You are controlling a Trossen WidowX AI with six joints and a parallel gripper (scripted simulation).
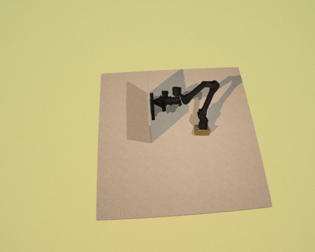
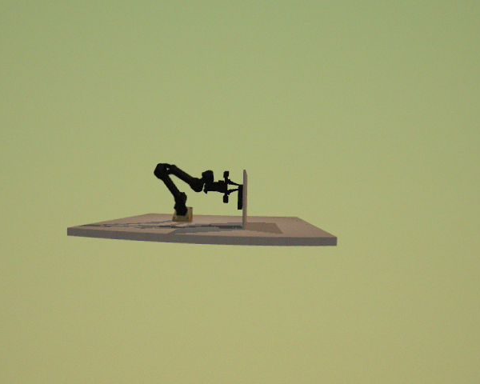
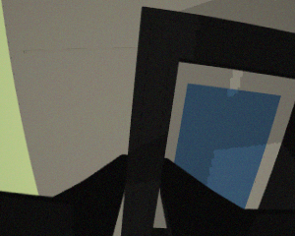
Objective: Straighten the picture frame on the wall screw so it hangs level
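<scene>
The picture frame lies 1 cm ahead of my gripper tip, 1 cm to the left of it and 5 cm below it. Also, from my gripper tip: wall panel (2 cm ahead, 1 cm to the left, 7 cm below).
</scene>
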